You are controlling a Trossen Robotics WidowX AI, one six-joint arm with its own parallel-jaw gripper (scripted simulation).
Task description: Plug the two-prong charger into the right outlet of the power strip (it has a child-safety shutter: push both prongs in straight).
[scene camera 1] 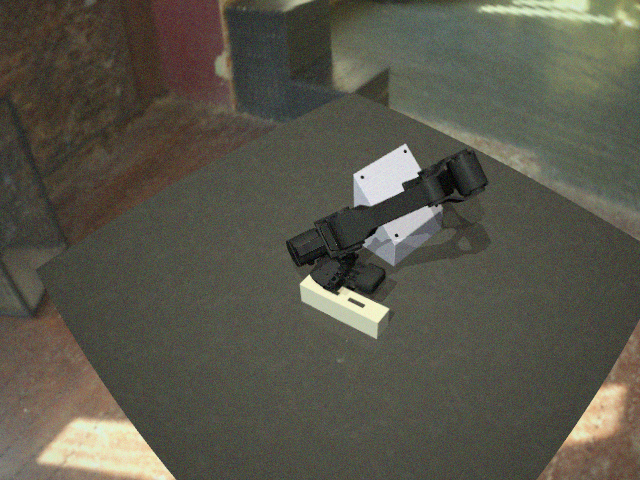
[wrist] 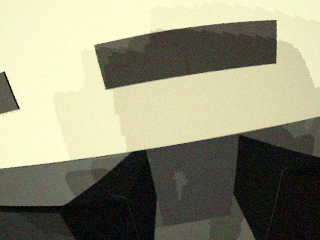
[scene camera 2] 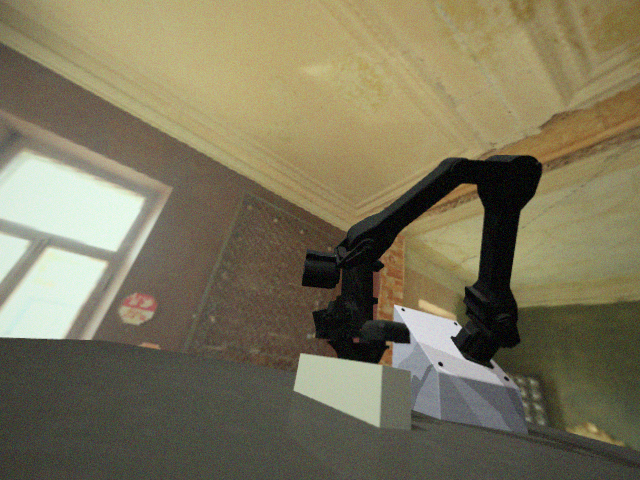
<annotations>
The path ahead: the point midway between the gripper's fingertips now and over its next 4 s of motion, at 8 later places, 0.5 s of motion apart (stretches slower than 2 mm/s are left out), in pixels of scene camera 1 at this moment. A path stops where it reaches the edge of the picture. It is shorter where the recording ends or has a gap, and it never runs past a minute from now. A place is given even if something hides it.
My gripper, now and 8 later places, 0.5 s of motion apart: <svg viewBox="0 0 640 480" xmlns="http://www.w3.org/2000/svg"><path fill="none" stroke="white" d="M344 288L345 288L346 287L347 286L350 282L355 277L359 272L352 262L350 255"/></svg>
</annotations>
